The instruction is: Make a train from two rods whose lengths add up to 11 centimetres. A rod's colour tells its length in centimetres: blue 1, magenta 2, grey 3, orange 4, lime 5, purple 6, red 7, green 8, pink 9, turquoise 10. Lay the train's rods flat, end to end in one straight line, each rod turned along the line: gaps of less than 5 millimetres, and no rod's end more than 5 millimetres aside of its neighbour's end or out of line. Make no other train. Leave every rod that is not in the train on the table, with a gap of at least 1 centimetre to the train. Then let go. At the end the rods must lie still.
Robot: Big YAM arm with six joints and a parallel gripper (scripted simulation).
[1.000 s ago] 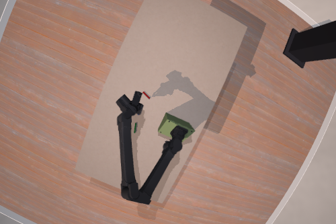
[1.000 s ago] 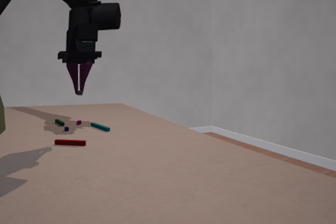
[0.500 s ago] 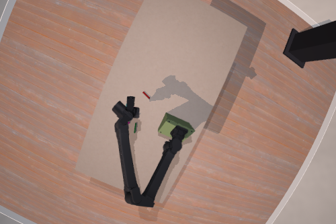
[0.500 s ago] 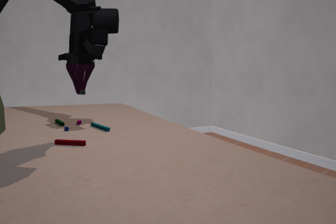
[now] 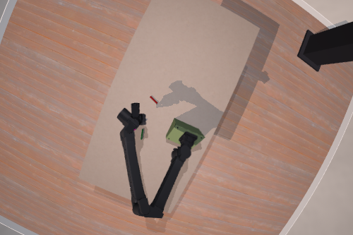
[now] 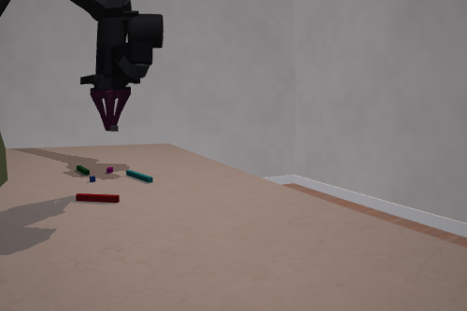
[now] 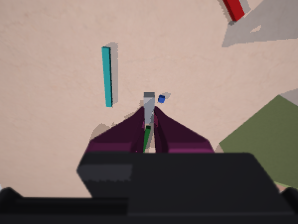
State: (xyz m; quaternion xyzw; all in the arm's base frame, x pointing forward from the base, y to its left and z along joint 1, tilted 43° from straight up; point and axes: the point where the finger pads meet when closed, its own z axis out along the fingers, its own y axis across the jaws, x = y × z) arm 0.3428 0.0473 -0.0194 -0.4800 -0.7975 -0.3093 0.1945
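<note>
The blue rod lies 4 cm behind my hand, 3 cm to the left of it and 11 cm below it. Round my hand: magenta rod 12 cm to the left, 11 cm below; then grey rod 1 cm to the right, 1 cm below; then turquoise rod 6 cm ahead, 4 cm to the left, 11 cm below.
</note>
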